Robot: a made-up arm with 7 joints.
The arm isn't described. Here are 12 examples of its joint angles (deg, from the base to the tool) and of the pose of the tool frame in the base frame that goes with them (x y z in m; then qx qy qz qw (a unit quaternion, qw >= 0)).
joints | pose
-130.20 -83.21 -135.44 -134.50 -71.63 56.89 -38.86 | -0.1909 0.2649 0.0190 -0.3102 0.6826 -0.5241 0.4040
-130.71 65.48 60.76 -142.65 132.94 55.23 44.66 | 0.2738 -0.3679 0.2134 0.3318 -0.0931 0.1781 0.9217
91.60 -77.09 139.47 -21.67 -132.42 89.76 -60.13 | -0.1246 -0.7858 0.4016 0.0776 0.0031 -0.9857 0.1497
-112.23 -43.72 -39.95 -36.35 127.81 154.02 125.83 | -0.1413 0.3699 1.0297 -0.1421 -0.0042 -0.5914 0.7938
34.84 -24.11 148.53 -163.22 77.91 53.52 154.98 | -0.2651 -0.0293 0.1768 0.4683 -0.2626 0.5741 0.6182
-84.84 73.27 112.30 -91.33 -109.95 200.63 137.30 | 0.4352 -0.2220 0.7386 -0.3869 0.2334 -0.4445 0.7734
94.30 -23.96 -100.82 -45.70 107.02 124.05 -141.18 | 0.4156 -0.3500 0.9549 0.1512 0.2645 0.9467 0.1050
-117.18 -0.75 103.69 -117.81 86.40 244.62 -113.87 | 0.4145 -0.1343 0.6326 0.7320 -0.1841 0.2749 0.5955
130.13 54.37 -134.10 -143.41 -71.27 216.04 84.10 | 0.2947 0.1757 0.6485 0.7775 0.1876 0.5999 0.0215
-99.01 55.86 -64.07 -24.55 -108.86 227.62 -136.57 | -0.2484 -0.5533 0.6275 0.0730 -0.8370 0.4994 0.2112
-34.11 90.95 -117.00 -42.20 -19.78 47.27 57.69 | 0.3397 -0.6565 0.5891 -0.2430 -0.5563 -0.1955 0.7703
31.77 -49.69 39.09 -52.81 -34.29 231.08 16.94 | -0.3770 0.0175 0.9427 0.4924 -0.2034 -0.7533 0.3857
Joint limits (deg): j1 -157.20..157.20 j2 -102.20..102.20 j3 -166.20..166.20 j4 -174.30..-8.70 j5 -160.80..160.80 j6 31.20..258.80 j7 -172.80..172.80
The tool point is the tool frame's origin. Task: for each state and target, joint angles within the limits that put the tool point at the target. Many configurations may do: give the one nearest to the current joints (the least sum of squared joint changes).
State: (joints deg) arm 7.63 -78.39 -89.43 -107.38 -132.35 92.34 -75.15
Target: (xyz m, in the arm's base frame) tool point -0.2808 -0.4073 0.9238
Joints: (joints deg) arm -5.74 -66.88 -48.35 -84.22 -131.91 93.18 -75.15
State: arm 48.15 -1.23 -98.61 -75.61 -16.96 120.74 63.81
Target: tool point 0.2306 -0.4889 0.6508
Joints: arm 47.56 22.16 -120.95 -122.87 -17.39 118.67 63.81
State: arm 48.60 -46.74 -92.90 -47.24 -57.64 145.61 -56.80
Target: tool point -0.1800 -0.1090 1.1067
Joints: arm 16.57 -21.53 -79.35 -8.70 -51.46 152.37 -56.80
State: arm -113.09 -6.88 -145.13 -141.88 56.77 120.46 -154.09
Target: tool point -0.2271 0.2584 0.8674
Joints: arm -95.35 47.14 -149.17 -123.67 56.39 127.71 -154.09
